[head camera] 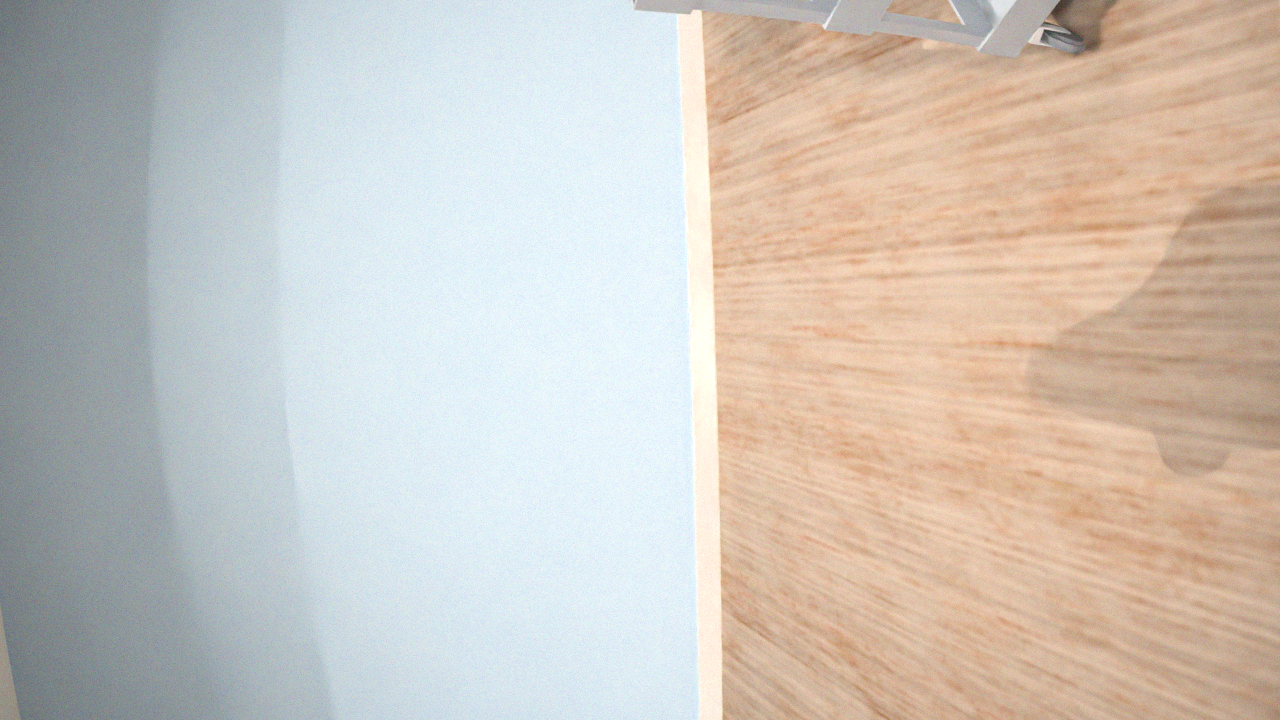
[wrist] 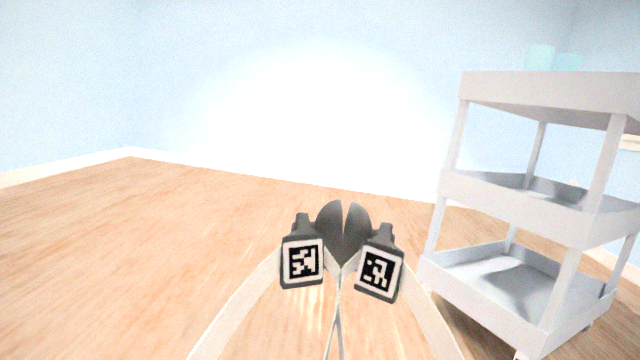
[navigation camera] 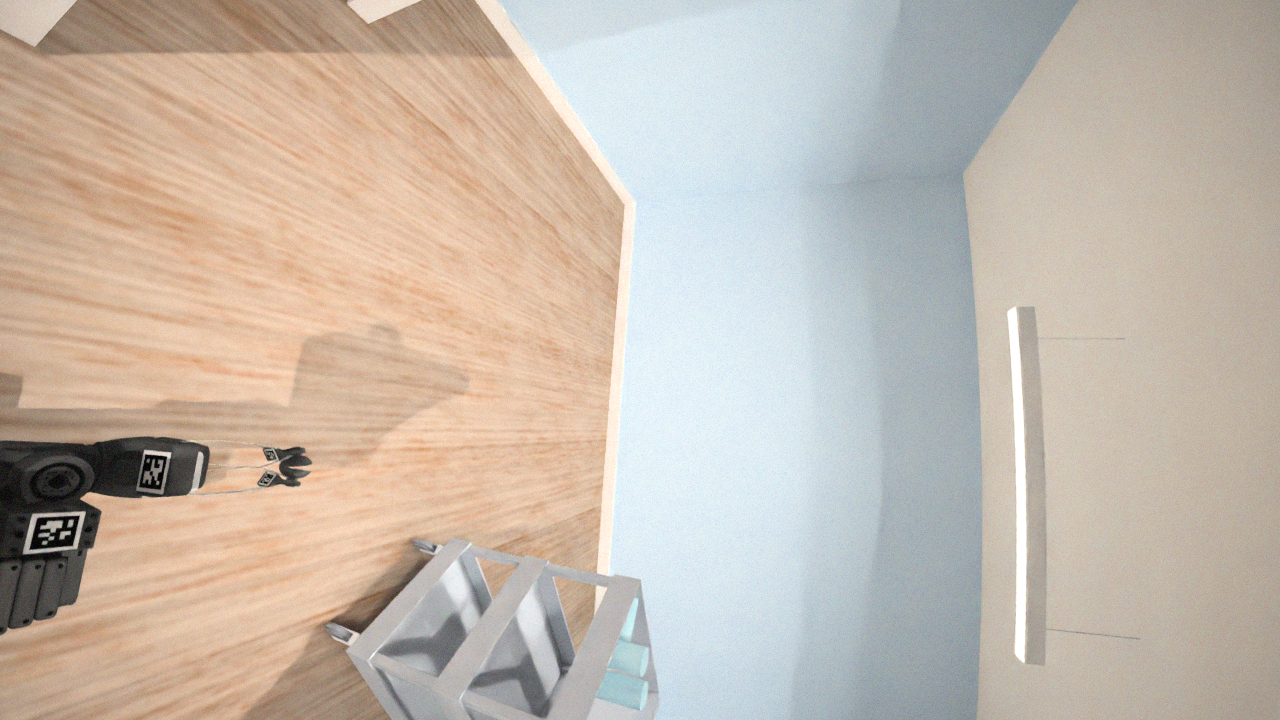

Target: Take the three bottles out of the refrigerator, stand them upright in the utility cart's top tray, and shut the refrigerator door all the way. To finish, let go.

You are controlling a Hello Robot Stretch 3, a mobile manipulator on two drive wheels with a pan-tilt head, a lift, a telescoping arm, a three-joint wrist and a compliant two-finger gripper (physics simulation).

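The grey utility cart [head camera: 1015,26] [navigation camera: 501,617] [wrist: 515,207] has three trays and shows at the top edge of the head view, low in the navigation view and right in the wrist view. Three pale teal bottles [navigation camera: 630,617] [navigation camera: 629,658] [navigation camera: 623,691] stand upright in its top tray [navigation camera: 601,631] [wrist: 545,90]. Two bottles [wrist: 540,57] [wrist: 569,62] show above the rim in the wrist view. My gripper [navigation camera: 295,466] [wrist: 343,225] is shut with nothing between its fingertips, over the floor beside the cart and apart from it. The refrigerator and its door cannot be made out in these views.
Wood floor [head camera: 895,358] [navigation camera: 223,223] [wrist: 150,225] meets blue walls [head camera: 492,358] [navigation camera: 760,358] [wrist: 100,75]. Two white pieces [navigation camera: 34,16] [navigation camera: 380,7] of something unidentified show at the navigation view's top edge. A long lamp [navigation camera: 1029,483] hangs from the ceiling.
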